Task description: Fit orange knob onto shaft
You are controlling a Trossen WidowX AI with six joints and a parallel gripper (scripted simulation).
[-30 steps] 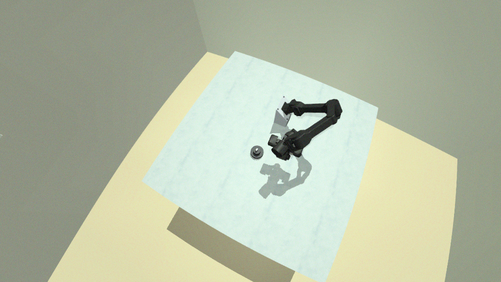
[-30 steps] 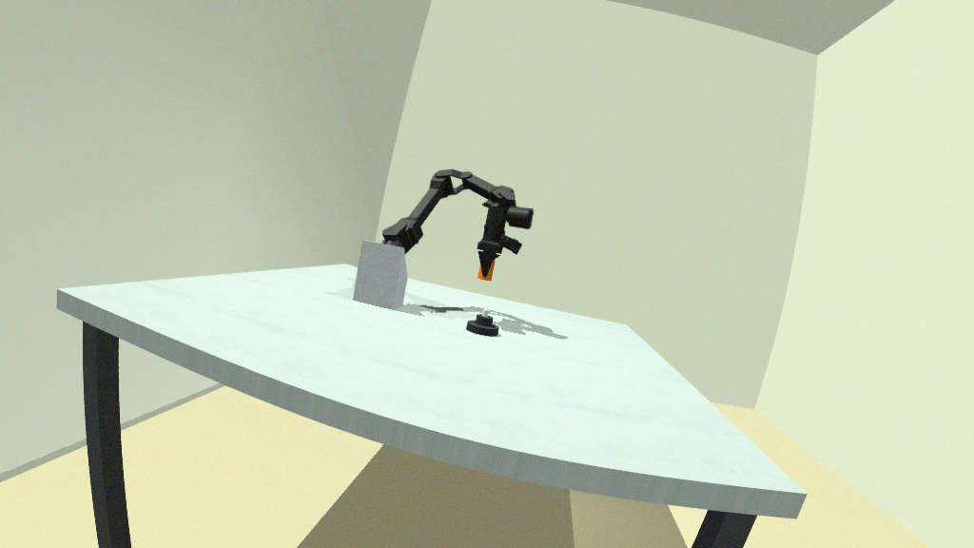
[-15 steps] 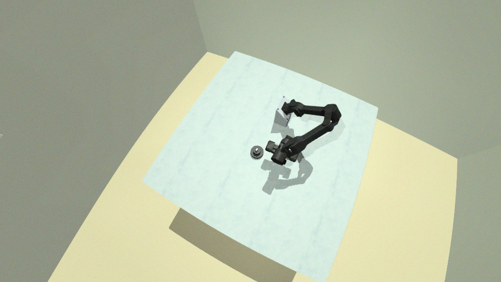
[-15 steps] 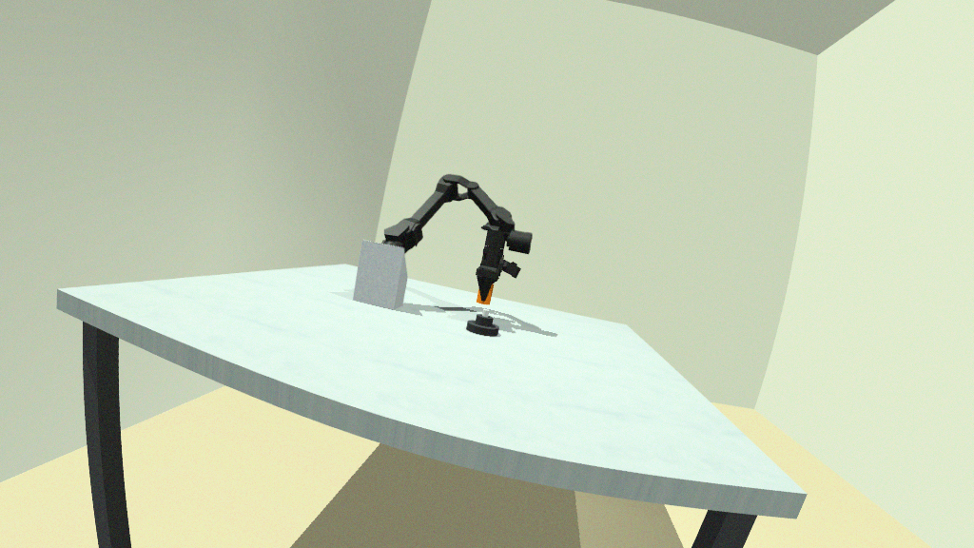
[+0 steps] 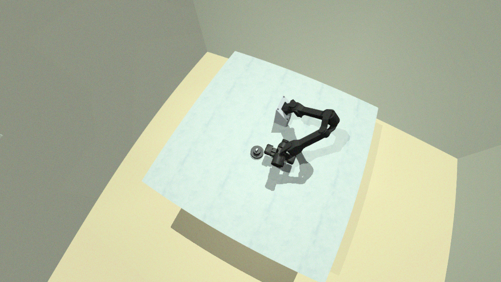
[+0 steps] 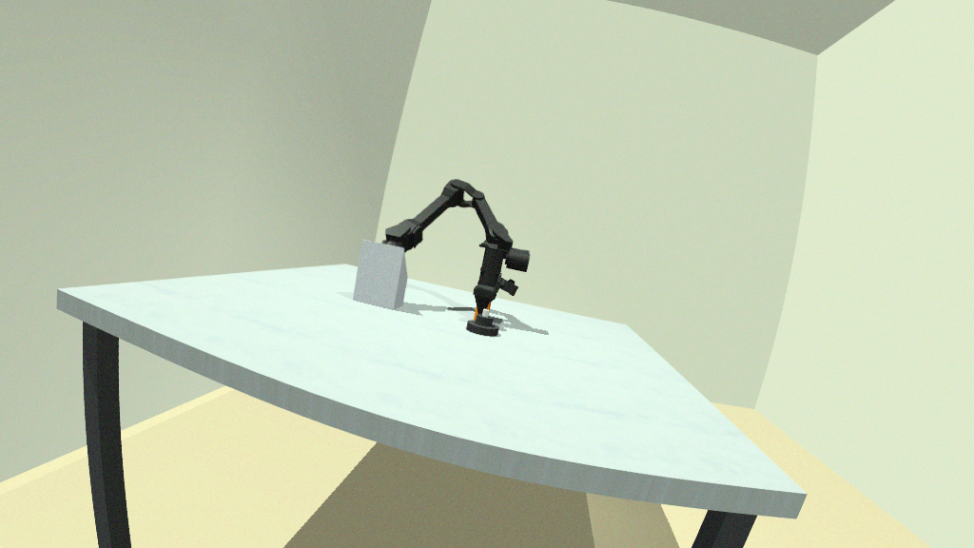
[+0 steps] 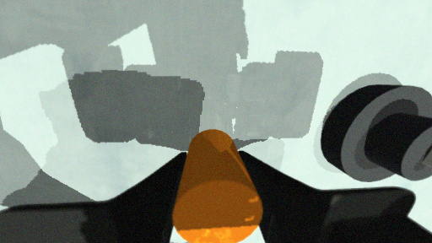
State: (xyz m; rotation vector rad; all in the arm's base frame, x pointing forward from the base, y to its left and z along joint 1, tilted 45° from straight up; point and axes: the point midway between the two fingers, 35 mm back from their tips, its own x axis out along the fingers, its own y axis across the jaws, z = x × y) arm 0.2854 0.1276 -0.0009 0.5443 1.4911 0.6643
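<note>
Right now the orange knob is 30 mm above my gripper tip. Round my gripper tip: round dark pedestal (140 mm to the right, 20 mm ahead, 20 mm above).
</note>
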